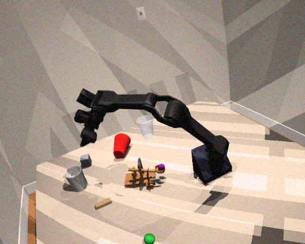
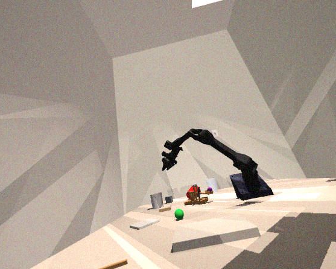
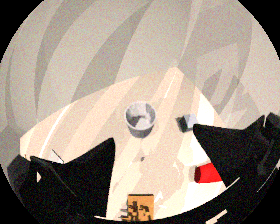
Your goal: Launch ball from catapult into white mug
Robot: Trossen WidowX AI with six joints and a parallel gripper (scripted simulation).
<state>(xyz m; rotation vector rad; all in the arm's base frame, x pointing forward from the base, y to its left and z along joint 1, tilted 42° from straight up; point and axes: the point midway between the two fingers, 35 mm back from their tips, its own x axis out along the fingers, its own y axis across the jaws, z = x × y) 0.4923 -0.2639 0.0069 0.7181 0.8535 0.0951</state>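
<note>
Right now my gripper tip is 290 mm past the purple ball, 190 mm above it and 120 mm to the right of it. Also, from my gripper tip: grey cube 230 mm below, 190 mm to the right, 50 mm ahead; wooden block 240 mm below, 150 mm to the left, 10 mm ahead; white mug 220 mm below, 110 mm ahead, 20 mm to the right.
</note>
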